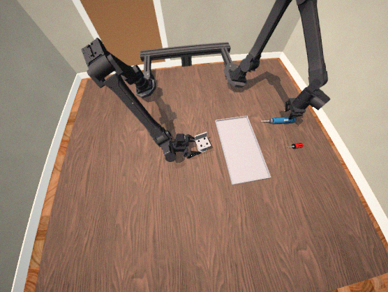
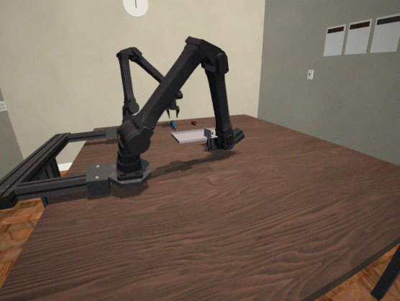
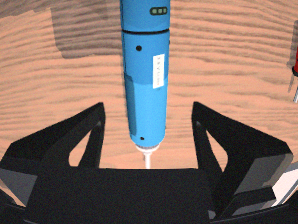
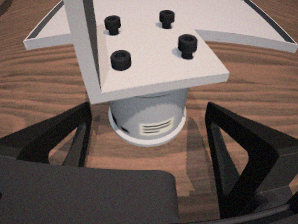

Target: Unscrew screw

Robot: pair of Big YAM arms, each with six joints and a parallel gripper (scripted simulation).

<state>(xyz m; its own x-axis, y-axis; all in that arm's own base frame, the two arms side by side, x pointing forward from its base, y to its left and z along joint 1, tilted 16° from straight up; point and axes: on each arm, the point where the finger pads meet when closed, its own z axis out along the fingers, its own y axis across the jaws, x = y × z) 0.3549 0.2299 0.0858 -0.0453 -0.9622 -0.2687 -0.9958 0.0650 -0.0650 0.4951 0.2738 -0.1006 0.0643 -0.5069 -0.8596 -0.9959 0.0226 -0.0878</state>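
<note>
The joint module body lies 2 cm to the left of my right hand. The rest, counted from my right hand: bracket (2 cm to the left, 5 cm above); flat tray (3 cm ahead, 25 cm to the left, 2 cm below); small red-handled screwdriver (7 cm ahead, 59 cm to the left, 1 cm below).
</note>
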